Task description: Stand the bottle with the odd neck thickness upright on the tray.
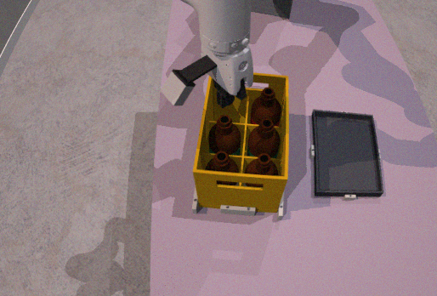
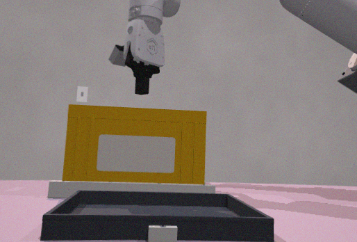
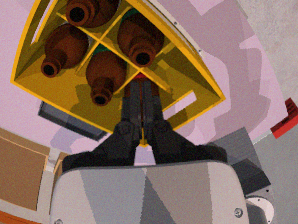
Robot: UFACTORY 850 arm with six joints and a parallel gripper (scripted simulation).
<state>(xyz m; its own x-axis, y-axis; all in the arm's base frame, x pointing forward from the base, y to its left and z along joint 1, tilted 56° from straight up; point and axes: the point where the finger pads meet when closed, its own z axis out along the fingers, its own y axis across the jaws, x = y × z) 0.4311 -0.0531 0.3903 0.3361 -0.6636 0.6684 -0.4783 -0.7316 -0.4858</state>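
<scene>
Now: the yellow crate 16 cm below my hand, 4 cm to the left of it and 1 cm ahead of it. Round my hand: tray 32 cm to the left, 23 cm below, 2 cm ahead; bottle 16 cm below, 10 cm to the left, 8 cm behind.
</scene>
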